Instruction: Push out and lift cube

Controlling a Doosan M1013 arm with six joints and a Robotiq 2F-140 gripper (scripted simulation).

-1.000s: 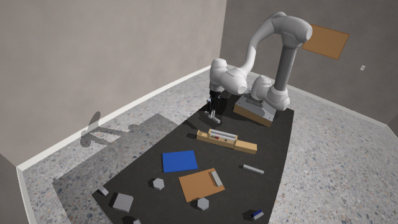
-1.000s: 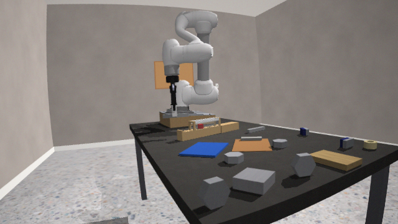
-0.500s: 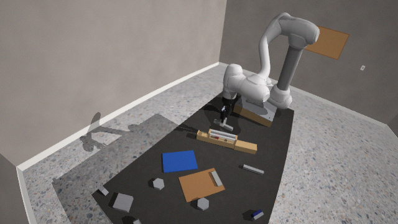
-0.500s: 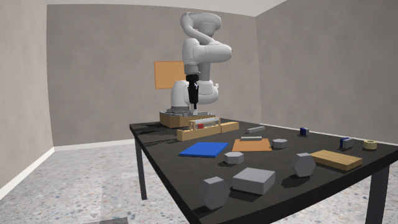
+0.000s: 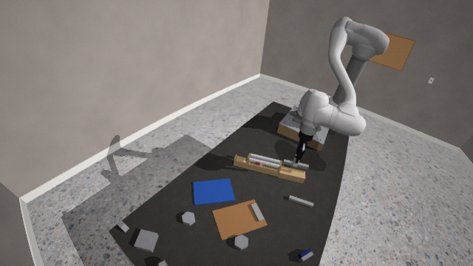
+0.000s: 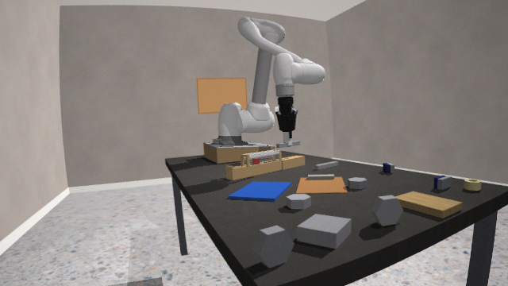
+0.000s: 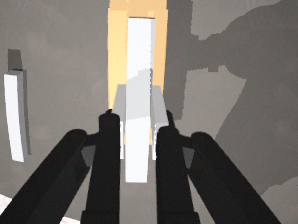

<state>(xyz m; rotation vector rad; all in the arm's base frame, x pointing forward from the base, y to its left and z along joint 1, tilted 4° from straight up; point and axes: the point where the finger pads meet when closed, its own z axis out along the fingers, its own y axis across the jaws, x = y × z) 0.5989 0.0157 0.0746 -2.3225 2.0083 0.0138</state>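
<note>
Right now my hand is 16 cm short of the light grey stick, 10 cm to the right of it and 13 cm above it. The rest, counted from my hand: channel 3 cm ahead, 17 cm to the right, 8 cm below; then grey bar 1 cm to the left, 3 cm below; then red cube 4 cm ahead, 21 cm to the right, 8 cm below.
</note>
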